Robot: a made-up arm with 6 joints.
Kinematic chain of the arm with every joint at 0, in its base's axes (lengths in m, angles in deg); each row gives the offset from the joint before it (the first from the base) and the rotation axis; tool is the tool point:
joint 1: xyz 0 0 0.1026 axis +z
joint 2: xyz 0 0.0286 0 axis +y
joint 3: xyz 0 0 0.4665 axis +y
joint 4: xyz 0 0 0.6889 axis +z
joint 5: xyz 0 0 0 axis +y
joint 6: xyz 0 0 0.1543 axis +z
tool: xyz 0 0 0
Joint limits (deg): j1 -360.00..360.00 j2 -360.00..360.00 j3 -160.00..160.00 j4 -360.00..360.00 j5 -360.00..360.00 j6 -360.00..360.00
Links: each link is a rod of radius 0.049 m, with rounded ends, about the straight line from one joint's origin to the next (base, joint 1, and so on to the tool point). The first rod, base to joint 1, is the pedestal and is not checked.
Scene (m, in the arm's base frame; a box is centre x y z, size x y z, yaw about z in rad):
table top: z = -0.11
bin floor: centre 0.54 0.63 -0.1 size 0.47 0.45 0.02 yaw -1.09
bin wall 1: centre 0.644 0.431 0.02 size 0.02 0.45 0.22 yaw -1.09
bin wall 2: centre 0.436 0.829 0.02 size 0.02 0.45 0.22 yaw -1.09
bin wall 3: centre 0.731 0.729 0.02 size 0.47 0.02 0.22 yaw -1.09
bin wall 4: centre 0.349 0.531 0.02 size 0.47 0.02 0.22 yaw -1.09
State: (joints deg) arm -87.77 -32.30 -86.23 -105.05 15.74 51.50
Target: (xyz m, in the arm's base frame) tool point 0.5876 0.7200 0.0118
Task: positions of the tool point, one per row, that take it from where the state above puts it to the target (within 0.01 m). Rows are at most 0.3 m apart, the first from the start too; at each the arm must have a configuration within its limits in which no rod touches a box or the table.
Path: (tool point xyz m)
1: 0.1870 0.9510 0.1648
2: 0.4049 0.8619 0.2406
3: 0.5876 0.7200 0.3137
4: 0.5953 0.7295 0.1621
5: 0.5876 0.7200 0.0118

